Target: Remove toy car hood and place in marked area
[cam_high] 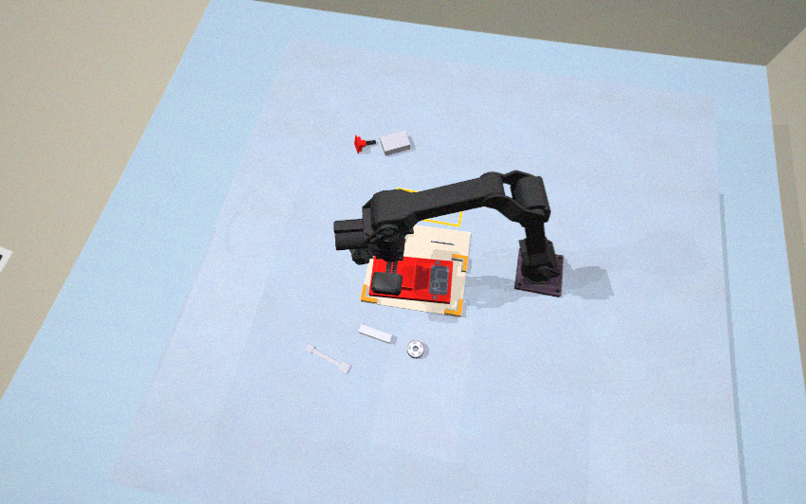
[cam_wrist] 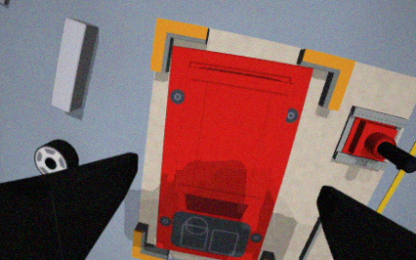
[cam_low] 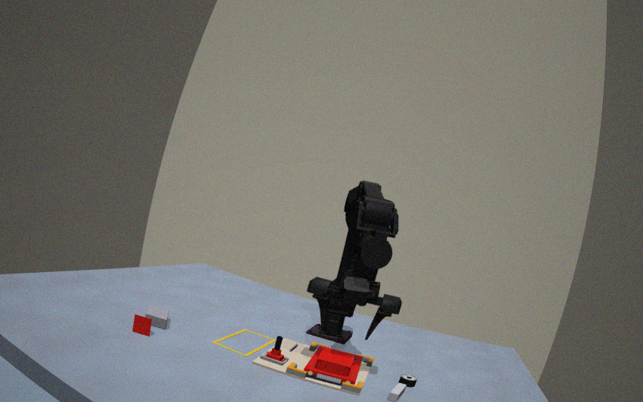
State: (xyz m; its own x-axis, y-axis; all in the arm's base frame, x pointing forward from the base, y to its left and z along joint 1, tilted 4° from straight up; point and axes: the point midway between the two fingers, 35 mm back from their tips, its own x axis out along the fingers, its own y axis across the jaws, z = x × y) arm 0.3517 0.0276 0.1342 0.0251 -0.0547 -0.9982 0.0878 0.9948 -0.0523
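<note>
Now: gripper tip 6 cm above the red hood. From my gripper tip the other things lie so: white bar (14 cm to the left, 9 cm below, 4 cm ahead).
</note>
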